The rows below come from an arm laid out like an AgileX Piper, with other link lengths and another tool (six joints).
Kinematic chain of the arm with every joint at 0, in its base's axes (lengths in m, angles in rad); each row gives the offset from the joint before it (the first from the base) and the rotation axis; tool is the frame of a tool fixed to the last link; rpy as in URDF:
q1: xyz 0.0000 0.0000 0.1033 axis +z
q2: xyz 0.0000 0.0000 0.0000 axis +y
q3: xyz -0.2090 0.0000 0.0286 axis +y
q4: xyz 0.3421 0.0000 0.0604 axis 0.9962 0 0.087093
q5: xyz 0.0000 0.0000 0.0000 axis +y
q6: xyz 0.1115 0.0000 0.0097 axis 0.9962 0 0.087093
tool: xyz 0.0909 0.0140 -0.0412 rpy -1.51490 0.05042 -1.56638
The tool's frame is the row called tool.
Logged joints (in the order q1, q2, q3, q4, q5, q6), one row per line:
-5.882, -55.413, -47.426, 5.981, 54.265, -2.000
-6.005, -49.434, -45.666, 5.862, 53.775, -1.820
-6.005, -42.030, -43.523, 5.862, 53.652, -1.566
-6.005, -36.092, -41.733, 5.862, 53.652, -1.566
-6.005, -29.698, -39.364, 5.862, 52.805, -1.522
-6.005, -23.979, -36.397, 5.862, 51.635, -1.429
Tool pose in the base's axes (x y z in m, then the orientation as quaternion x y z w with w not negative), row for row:
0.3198, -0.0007, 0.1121, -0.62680, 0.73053, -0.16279, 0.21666
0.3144, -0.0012, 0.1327, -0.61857, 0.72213, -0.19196, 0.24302
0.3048, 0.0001, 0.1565, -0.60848, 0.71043, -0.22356, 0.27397
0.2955, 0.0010, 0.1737, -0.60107, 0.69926, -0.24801, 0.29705
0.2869, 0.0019, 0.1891, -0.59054, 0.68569, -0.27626, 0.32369
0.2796, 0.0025, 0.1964, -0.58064, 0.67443, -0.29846, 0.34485
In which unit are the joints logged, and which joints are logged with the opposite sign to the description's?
The joints are logged in degrees. Opposite sign: q2.
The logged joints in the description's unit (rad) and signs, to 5 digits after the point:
-0.10266, 0.96714, -0.82774, 0.10439, 0.94710, -0.03491
-0.10481, 0.86279, -0.79702, 0.10231, 0.93855, -0.03176
-0.10481, 0.73356, -0.75962, 0.10231, 0.93640, -0.02733
-0.10481, 0.62992, -0.72838, 0.10231, 0.93640, -0.02733
-0.10481, 0.51833, -0.68703, 0.10231, 0.92162, -0.02656
-0.10481, 0.41851, -0.63525, 0.10231, 0.90120, -0.02494

